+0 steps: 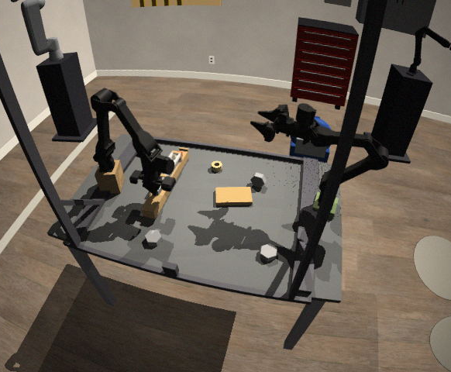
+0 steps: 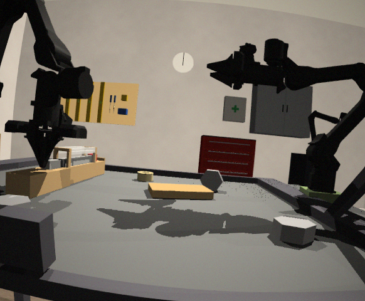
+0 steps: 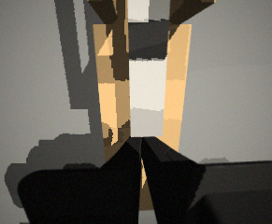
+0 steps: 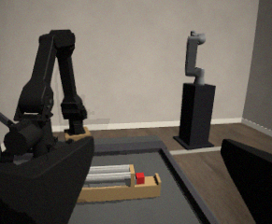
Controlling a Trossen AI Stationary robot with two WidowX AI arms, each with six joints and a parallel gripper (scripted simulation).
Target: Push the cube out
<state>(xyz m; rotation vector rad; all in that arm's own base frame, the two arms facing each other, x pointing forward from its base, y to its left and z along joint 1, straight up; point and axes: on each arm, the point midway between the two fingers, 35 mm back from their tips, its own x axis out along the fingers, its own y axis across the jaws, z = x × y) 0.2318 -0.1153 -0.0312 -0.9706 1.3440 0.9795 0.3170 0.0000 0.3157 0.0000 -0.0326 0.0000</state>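
Now: the red cube 27 cm ahead of my left hand, 4 cm to the right of it and 3 cm below it. The rest, counted from my left hand: tan channel: 16 cm ahead, 3 cm below, 2 cm to the right; then tan ring: 26 cm ahead, 22 cm to the right, 7 cm below; then flat tan plate: 32 cm to the right, 8 cm ahead, 7 cm below.
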